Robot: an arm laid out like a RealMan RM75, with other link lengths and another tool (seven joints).
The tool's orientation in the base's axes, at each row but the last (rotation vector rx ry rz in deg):
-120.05, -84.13, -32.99
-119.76, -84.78, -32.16
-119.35, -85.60, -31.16
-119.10, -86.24, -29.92
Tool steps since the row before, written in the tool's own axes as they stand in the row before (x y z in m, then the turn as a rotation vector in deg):
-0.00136, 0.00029, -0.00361, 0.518, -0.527, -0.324
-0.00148, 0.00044, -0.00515, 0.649, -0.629, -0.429
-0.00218, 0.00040, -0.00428, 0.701, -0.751, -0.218
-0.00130, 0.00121, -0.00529, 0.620, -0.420, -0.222
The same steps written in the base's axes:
-0.00035, -0.00333, 0.00194, -0.346, 0.323, 0.654
-0.00025, -0.00441, 0.00307, -0.405, 0.381, 0.832
-0.00041, -0.00436, 0.00201, -0.499, 0.582, 0.718
0.00070, -0.00451, 0.00321, -0.210, 0.436, 0.613

